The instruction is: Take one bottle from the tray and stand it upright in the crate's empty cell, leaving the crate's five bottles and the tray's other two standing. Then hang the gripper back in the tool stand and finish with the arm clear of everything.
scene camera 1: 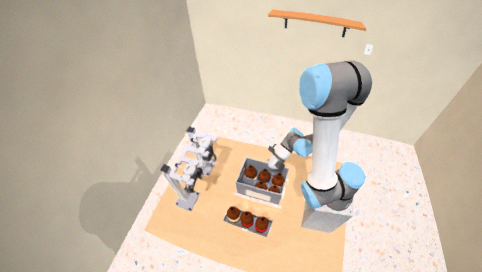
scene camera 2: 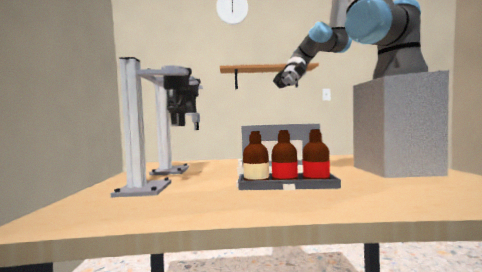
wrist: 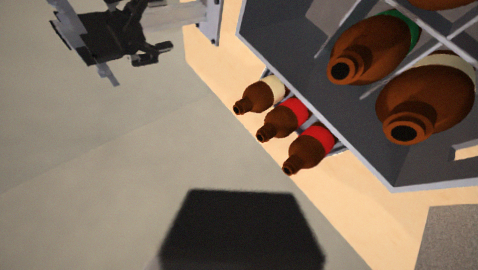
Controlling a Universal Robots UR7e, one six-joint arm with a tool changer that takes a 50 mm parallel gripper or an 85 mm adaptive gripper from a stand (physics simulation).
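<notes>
There's a tool stand (scene camera 2: 137, 185), and you get the tool stand (scene camera 1: 186, 200) from the other camera as well. There's a cream-label bottle (scene camera 2: 255, 156), and a cream-label bottle (wrist: 427, 98) too. And there's an adaptive gripper (scene camera 2: 175, 84).
</notes>
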